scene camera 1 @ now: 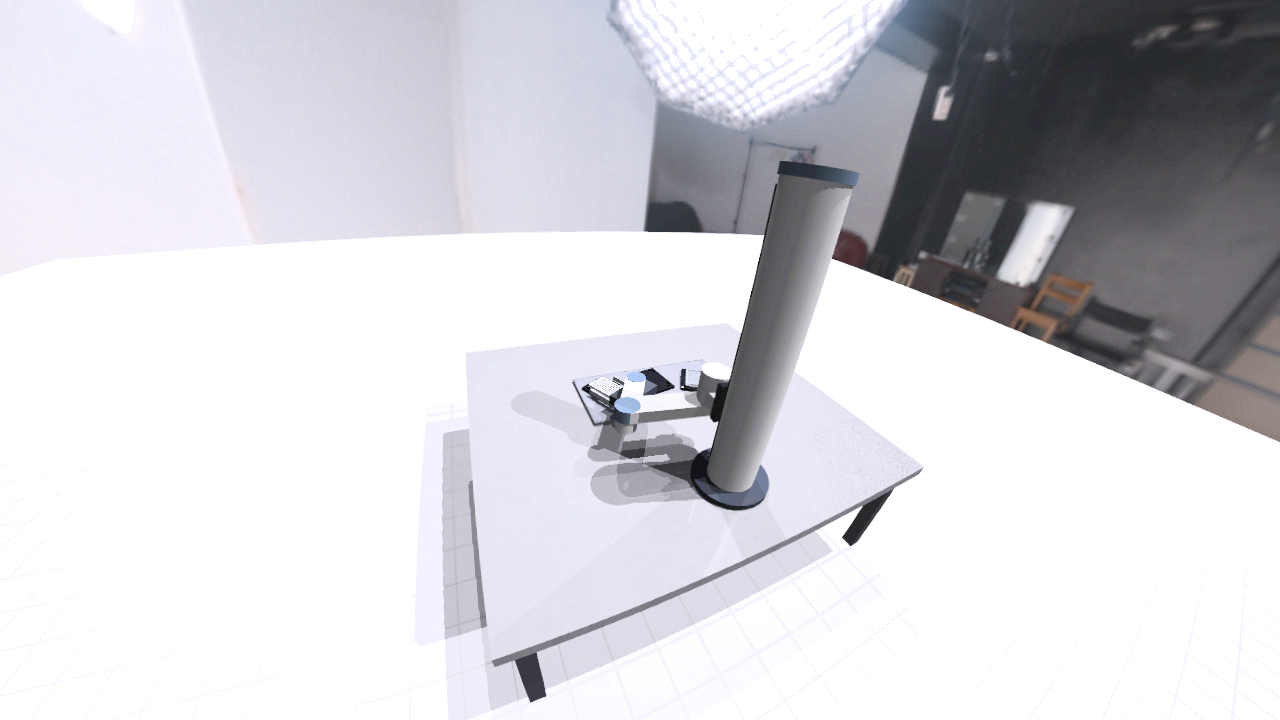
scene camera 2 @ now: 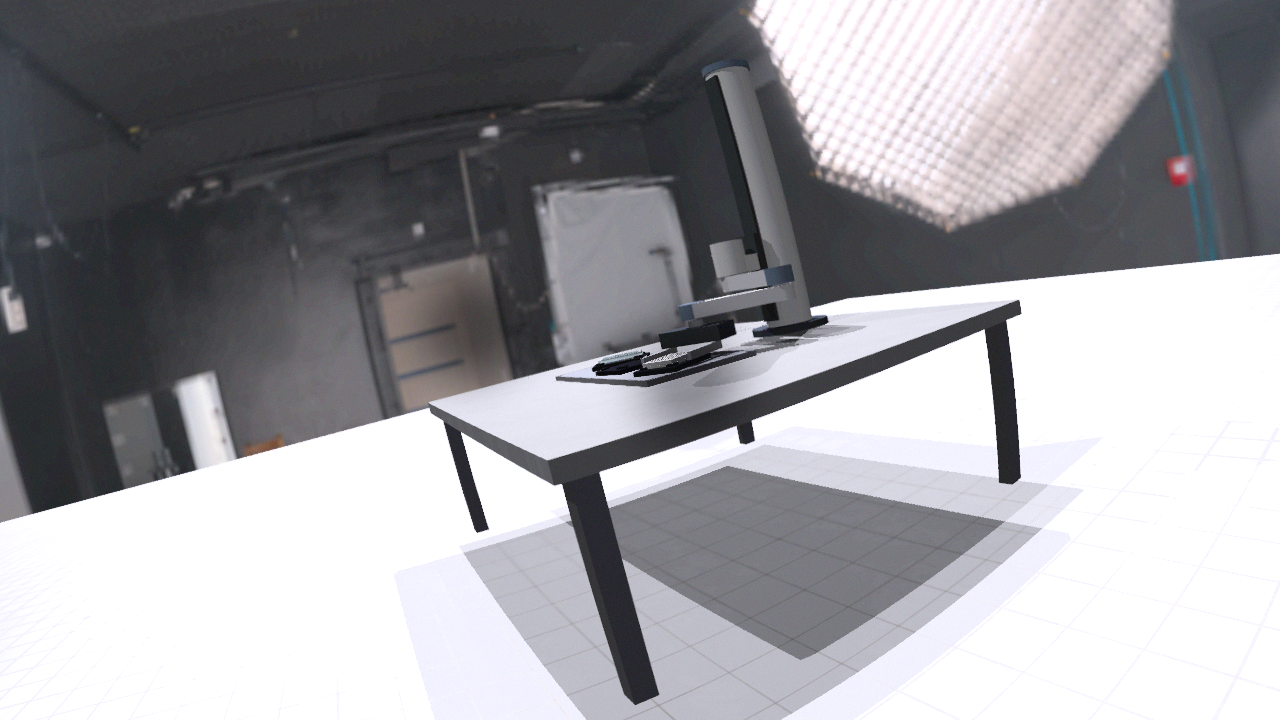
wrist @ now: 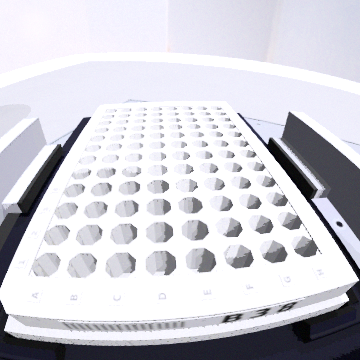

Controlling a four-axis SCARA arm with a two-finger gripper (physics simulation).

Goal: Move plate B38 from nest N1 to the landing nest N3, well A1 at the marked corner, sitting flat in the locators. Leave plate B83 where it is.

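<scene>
Plate B38 is a white 96-well plate lying in its black nest. Its label faces the wrist camera and the A1 corner is at the near left. My gripper is open; one finger stands beside each long side of the plate, with a gap on both sides. In the second scene view the gripper is low over the plate and partly covers it. In the first scene view the plate shows beside the arm. A black nest lies right of it. Another plate sits in a dark nest; its label is unreadable.
The nests stand on a thin grey base plate on the table. The arm's column stands beside them, and its links reach over the base plate.
</scene>
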